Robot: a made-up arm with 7 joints.
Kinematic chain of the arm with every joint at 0, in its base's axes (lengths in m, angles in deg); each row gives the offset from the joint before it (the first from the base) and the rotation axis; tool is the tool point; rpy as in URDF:
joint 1: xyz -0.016 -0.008 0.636 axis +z
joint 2: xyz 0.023 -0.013 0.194 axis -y
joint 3: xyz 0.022 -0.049 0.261 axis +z
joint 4: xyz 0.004 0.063 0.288 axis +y
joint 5: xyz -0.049 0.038 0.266 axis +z
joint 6: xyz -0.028 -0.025 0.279 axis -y
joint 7: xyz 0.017 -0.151 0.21 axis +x
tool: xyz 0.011 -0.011 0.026 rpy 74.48 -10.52 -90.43
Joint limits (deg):
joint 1: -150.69..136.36
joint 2: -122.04..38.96
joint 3: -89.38..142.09
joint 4: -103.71..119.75
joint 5: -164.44..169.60
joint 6: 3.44..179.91
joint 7: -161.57..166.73
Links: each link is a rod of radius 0.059 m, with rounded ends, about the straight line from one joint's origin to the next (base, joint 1, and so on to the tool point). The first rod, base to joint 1, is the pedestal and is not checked.
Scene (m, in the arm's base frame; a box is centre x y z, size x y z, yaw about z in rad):
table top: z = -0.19
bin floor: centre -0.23 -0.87 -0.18 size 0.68 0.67 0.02 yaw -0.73
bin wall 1: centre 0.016 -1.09 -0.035 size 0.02 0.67 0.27 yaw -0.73
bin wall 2: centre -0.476 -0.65 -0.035 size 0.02 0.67 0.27 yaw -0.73
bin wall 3: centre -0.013 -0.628 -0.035 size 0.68 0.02 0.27 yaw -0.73
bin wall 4: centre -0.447 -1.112 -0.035 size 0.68 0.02 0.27 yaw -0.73
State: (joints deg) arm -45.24 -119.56 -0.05 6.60 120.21 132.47 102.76
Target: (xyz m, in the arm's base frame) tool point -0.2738 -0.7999 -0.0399
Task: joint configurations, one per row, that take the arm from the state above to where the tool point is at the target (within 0.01 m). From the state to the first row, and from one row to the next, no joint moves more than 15 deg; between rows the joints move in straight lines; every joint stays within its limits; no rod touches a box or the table.
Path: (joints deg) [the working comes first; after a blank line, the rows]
Joints at the target: -98.04 -122.04 -17.26 6.90 117.87 75.87 96.85
Straight joint move there: touches bin wall 1, bin wall 3.

1: -52.66 -111.57 -3.56 9.93 119.02 118.85 98.62
2: -60.09 -103.57 -7.07 13.26 117.83 105.24 94.48
3: -67.51 -95.58 -10.59 16.59 116.64 91.62 90.34
4: -74.93 -87.59 -14.10 19.92 115.45 78.00 86.21
5: -82.36 -79.59 -17.61 23.25 114.26 64.39 82.07
6: -89.78 -71.60 -21.12 26.58 113.07 50.77 77.93
7: -91.85 -84.21 -20.16 21.66 114.27 57.04 82.66
8: -93.91 -96.82 -19.19 16.74 115.47 63.32 87.39
9: -95.98 -109.43 -18.22 11.82 116.67 69.60 92.12
10: -98.04 -122.04 -17.26 6.90 117.87 75.87 96.85

